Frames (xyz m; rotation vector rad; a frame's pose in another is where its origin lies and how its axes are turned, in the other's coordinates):
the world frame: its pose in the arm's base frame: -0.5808 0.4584 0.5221 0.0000 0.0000 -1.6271
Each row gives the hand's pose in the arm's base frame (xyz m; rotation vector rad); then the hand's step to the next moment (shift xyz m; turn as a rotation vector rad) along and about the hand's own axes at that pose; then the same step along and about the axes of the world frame.
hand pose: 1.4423 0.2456 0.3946 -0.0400 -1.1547 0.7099
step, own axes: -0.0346 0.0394 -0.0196 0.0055 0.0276 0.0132
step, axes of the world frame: -0.0182 -0.0113 -0.0517 -0.0189 -0.0246 -0.0003
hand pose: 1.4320 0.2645 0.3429 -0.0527 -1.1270 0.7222
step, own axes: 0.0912 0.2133 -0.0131 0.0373 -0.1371 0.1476
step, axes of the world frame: -0.2150 -0.0868 -0.0155 0.1340 -0.0388 0.1500
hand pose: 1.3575 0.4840 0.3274 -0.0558 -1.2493 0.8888
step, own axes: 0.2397 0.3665 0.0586 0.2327 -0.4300 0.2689
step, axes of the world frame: -0.3545 -0.2619 0.0314 0.2599 0.0359 0.4925
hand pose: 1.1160 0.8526 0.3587 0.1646 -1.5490 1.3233
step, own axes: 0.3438 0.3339 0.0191 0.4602 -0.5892 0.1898
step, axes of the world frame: -0.2574 -0.4021 0.0464 0.1446 0.0812 0.7533
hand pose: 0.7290 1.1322 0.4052 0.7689 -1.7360 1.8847
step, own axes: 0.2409 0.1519 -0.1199 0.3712 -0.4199 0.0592
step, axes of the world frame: -0.0794 -0.2952 0.0452 0.0313 0.0150 0.5625
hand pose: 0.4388 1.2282 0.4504 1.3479 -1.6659 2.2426
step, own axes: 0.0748 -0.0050 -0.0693 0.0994 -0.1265 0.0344
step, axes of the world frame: -0.0195 -0.0873 0.0492 0.0161 0.0227 0.1621
